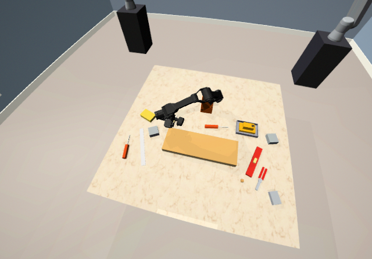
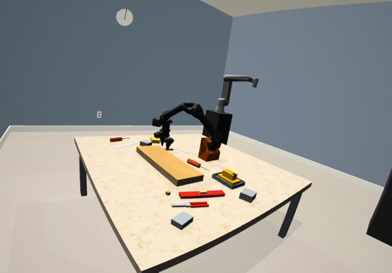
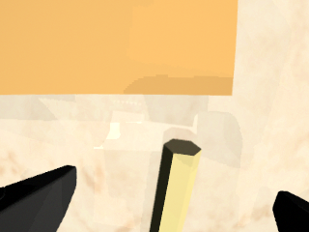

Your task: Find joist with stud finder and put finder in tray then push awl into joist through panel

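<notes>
Right now my gripper tip is 60 mm past the awl, 10 mm to the right of it and 10 mm above it. Also, from my gripper tip: white ruler (220 mm ahead, 170 mm to the right, 20 mm below); then yellow block (220 mm to the right, 30 mm behind); then grey tray (570 mm to the left, 100 mm behind, 10 mm below).
</notes>
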